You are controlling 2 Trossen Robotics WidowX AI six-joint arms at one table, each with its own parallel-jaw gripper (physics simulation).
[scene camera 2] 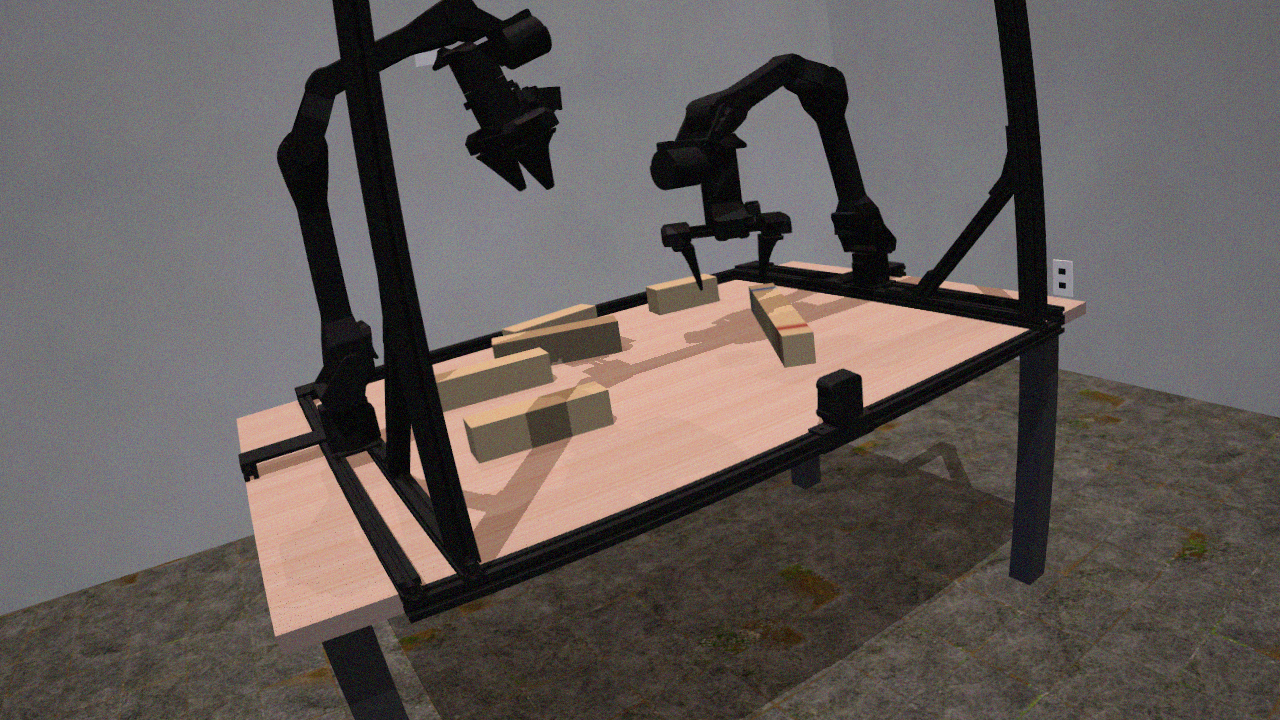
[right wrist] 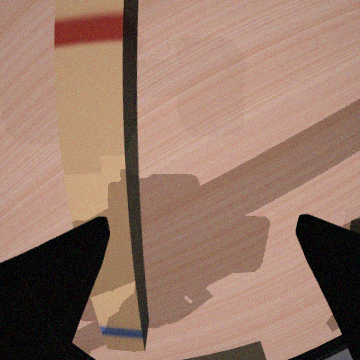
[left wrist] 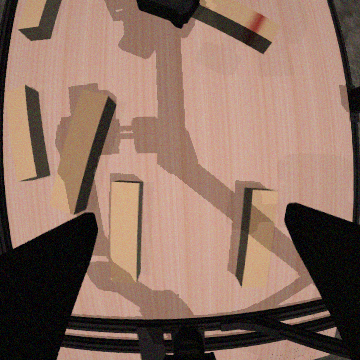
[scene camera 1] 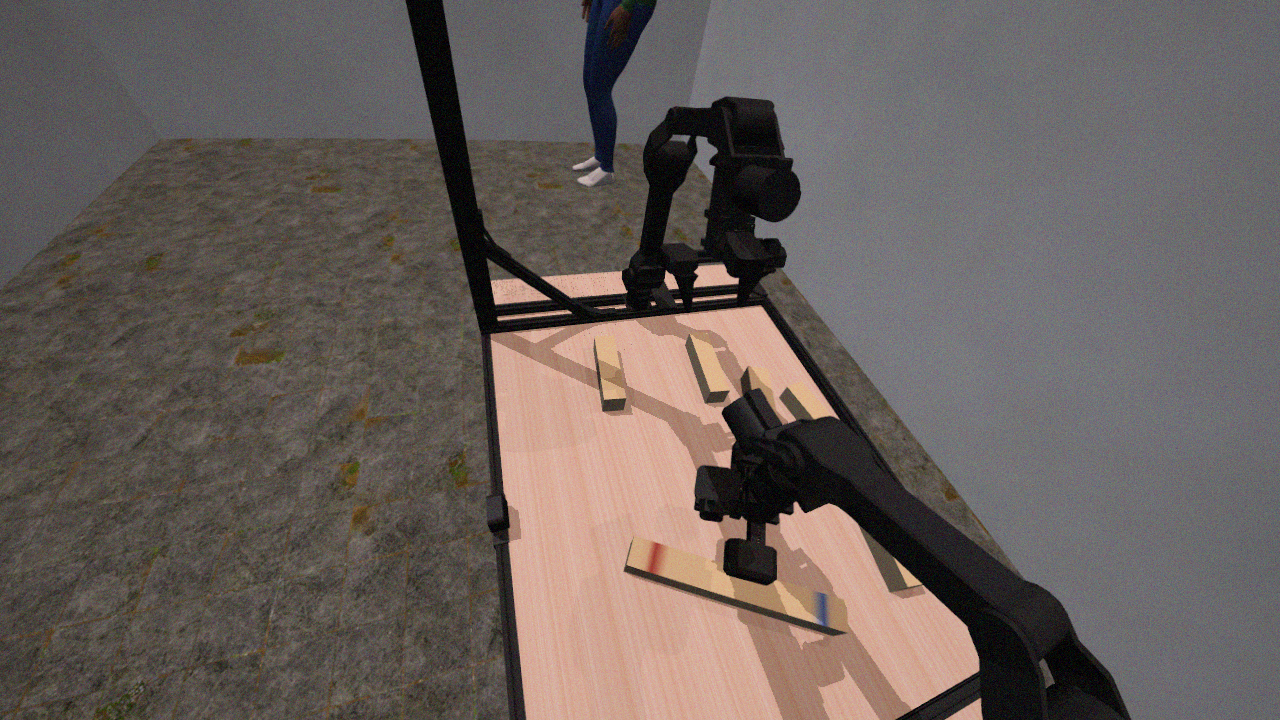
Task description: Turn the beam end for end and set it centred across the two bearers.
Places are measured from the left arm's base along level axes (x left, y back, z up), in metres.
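Pixels of known places: left gripper, between the fingertips: [scene camera 2: 536, 189] [left wrist: 192, 217] [scene camera 1: 714, 309]; right gripper, between the fingertips: [scene camera 2: 732, 286] [right wrist: 204, 225] [scene camera 1: 731, 523]; left arm's base, origin of its link: [scene camera 2: 353, 446] [left wrist: 187, 338] [scene camera 1: 637, 302]; right arm's base, origin of its link: [scene camera 2: 872, 284].
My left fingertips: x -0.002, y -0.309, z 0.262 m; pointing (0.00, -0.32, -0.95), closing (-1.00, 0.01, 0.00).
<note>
Ahead of a thing's pixels: the offset from my left fingertips to its top centre. "*": to the spot under its first point.
The beam {dx -0.035, dy -0.345, dz -0.237 m} [scene camera 1: 689, 569] [scene camera 2: 776, 311] [left wrist: 239, 18] [right wrist: 92, 100] is long and wooden. It lies on the table, slanted, with its red band at the left and its blue band at the right in scene camera 1. Two roughly parallel blocks, one {dx -0.125, dy +0.101, dz -0.237 m} [scene camera 1: 609, 368] [scene camera 2: 537, 417] [left wrist: 257, 250] and another {dx +0.097, dy +0.077, dz -0.237 m} [scene camera 1: 706, 365] [scene camera 2: 494, 377] [left wrist: 125, 225], appear to be the bearers; nothing rests on them. My right gripper [scene camera 2: 732, 279] [right wrist: 204, 225] is open, low above the beam's blue half, one finger overlapping the beam in the right wrist view. My left gripper [scene camera 1: 716, 306] [scene camera 2: 537, 188] [left wrist: 192, 217] is open, high over the other end.
A slanted block {dx +0.165, dy -0.060, dz -0.231 m} [scene camera 1: 756, 380] [scene camera 2: 559, 340] [left wrist: 85, 150] and another {dx +0.281, dy -0.105, dz -0.237 m} [scene camera 1: 805, 401] [left wrist: 21, 135] lie beside the pair. A further block {dx +0.270, dy -0.372, dz -0.234 m} [scene camera 1: 895, 568] [scene camera 2: 682, 295] lies near the table's edge. A black frame rail surrounds the table, with a small black box {* dx -0.366, dy -0.160, dz -0.226 m} [scene camera 1: 497, 514] [scene camera 2: 839, 395] on one side.
</note>
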